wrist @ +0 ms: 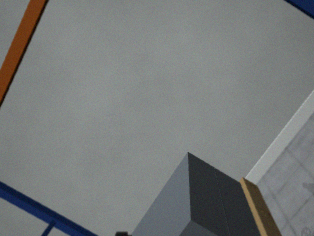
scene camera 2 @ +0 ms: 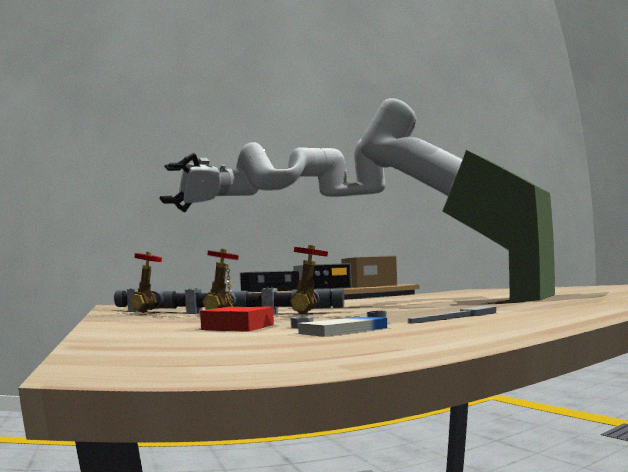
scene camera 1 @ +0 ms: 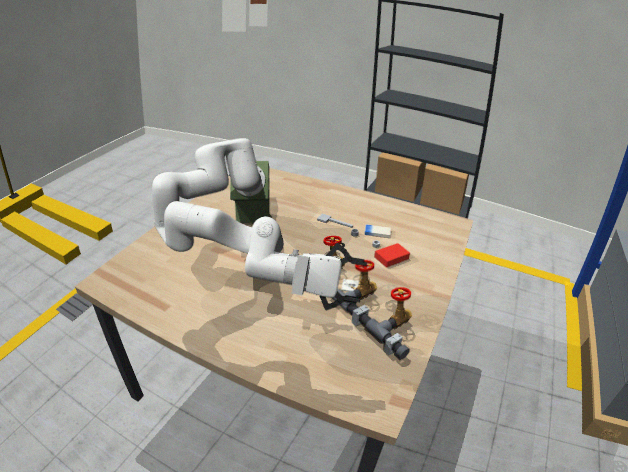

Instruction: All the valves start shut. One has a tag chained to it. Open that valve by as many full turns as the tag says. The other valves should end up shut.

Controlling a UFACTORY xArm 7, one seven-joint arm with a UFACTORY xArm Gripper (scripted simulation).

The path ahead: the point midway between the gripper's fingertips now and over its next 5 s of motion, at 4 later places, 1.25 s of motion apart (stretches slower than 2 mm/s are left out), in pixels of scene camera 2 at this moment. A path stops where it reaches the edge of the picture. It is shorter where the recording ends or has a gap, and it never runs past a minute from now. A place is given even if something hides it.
My gripper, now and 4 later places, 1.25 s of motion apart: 163, 183; 168, 149; 162, 120; 157, 136; 172, 173
